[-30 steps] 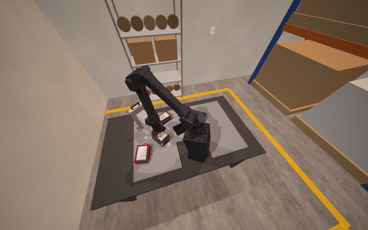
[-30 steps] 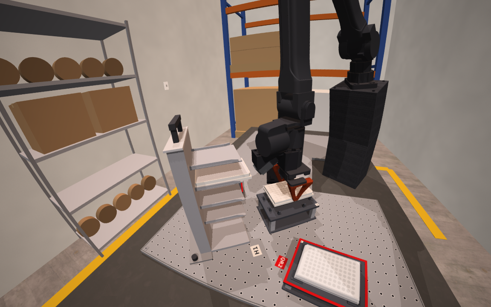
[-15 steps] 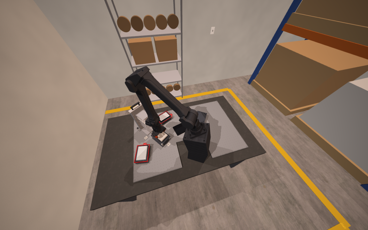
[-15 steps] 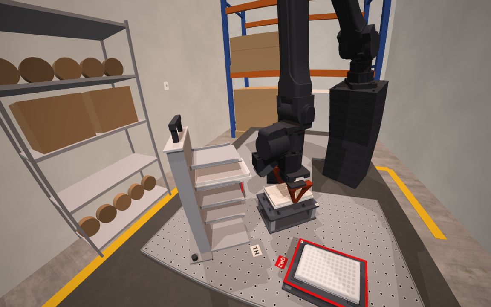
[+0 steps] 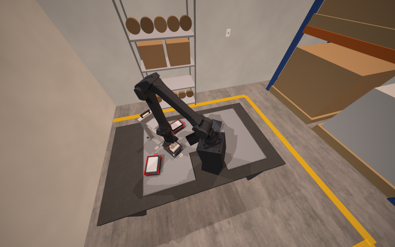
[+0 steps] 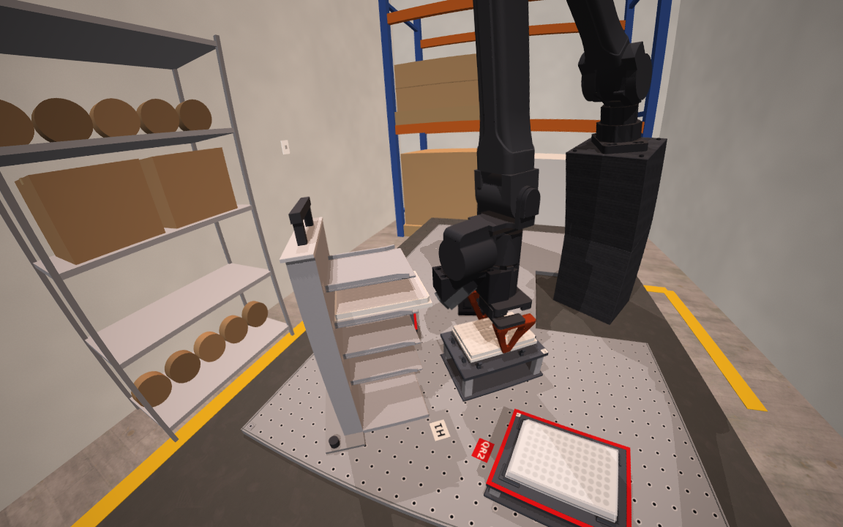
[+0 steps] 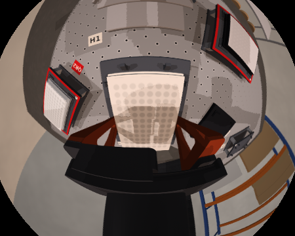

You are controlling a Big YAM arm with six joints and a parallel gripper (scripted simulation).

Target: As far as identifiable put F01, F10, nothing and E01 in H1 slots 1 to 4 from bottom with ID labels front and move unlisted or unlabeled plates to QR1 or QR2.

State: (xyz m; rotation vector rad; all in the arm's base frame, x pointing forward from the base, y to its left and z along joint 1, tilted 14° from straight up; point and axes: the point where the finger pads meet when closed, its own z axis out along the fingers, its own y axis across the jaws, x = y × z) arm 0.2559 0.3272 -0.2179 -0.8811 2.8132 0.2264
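Right now the dark regrip nest is 3 cm below my hand. The rest, counted from my hand: H1 deck label: 16 cm to the left, 8 cm below, 6 cm ahead; flat black nest: 24 cm to the right, 8 cm below, 6 cm ahead; quarantine nest QR2: 19 cm to the left, 12 cm behind, 5 cm below.
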